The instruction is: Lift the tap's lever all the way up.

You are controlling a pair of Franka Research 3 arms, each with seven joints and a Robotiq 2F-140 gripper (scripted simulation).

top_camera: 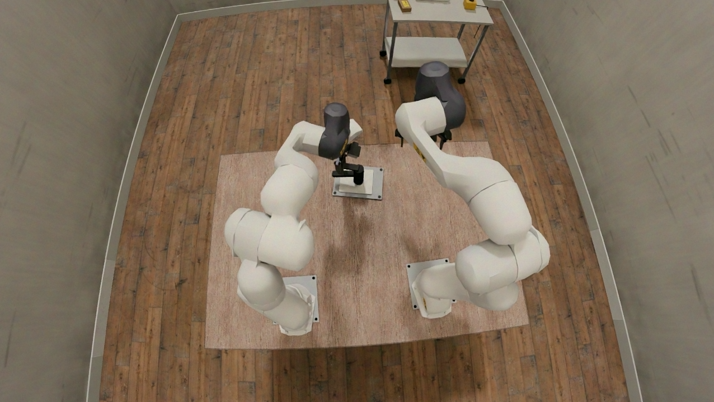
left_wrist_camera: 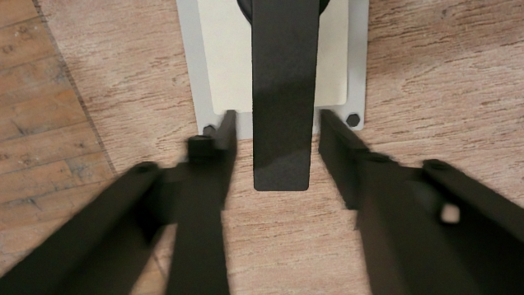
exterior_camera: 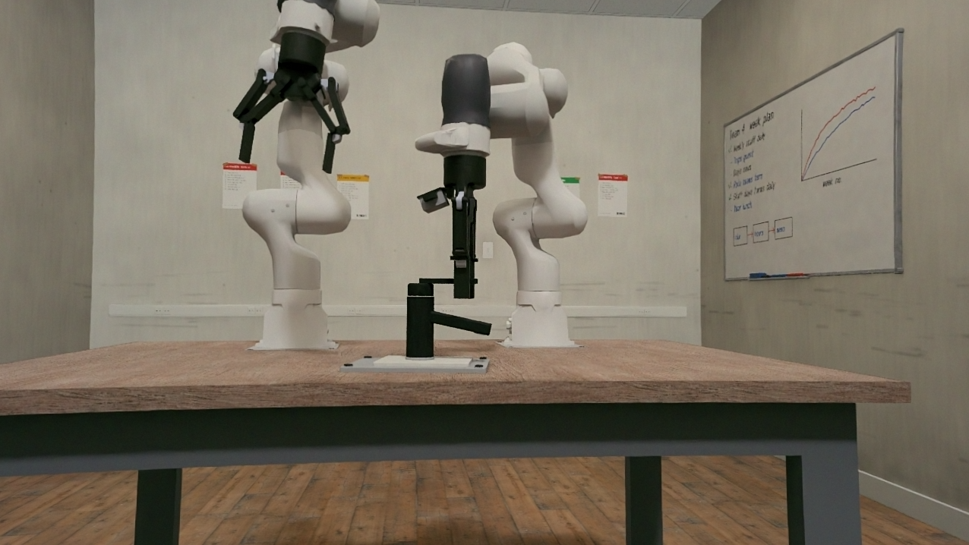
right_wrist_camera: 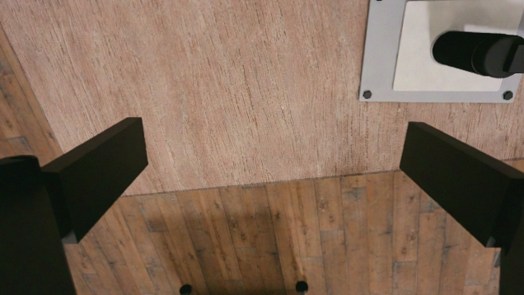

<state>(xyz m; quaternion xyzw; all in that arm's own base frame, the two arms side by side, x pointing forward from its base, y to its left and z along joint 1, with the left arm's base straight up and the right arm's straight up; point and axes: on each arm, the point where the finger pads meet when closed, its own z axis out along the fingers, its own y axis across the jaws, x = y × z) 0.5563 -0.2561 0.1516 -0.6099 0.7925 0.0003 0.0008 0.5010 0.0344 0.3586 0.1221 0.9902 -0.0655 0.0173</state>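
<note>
Now: the flat lever 10 mm behind my left hand and 30 mm to the right of it. Round my left hand: black tap (20 mm behind, 50 mm to the right, 40 mm below); then grey base plate (20 mm behind, 70 mm to the right, 140 mm below).
</note>
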